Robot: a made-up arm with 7 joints. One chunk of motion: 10 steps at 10 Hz.
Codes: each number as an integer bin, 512 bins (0 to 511) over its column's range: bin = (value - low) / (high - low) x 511, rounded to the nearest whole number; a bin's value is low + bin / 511 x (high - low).
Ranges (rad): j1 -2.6..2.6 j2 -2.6..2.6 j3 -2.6..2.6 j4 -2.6..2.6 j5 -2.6..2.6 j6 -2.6..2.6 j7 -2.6..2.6
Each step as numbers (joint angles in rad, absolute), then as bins.
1 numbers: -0.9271 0.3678 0.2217 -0.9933 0.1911 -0.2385 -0.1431
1 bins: 164 292 277 158 274 232 241
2 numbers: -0.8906 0.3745 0.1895 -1.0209 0.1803 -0.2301 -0.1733
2 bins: 168 292 274 155 273 233 238
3 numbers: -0.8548 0.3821 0.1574 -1.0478 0.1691 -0.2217 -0.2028
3 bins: 171 293 271 153 272 234 236
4 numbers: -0.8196 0.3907 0.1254 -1.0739 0.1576 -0.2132 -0.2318
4 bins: 175 294 268 150 271 235 233
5 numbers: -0.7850 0.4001 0.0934 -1.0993 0.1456 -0.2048 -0.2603
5 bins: 178 295 265 147 270 235 230
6 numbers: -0.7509 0.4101 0.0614 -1.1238 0.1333 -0.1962 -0.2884
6 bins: 182 296 262 145 269 236 227
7 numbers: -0.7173 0.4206 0.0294 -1.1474 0.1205 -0.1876 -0.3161
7 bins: 185 297 258 143 267 237 224
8 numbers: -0.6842 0.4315 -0.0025 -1.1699 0.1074 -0.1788 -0.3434
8 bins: 188 298 255 141 266 238 222
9 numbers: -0.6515 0.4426 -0.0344 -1.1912 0.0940 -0.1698 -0.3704
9 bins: 191 299 252 138 265 239 219
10 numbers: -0.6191 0.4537 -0.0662 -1.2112 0.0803 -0.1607 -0.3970
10 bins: 195 300 249 136 263 240 216
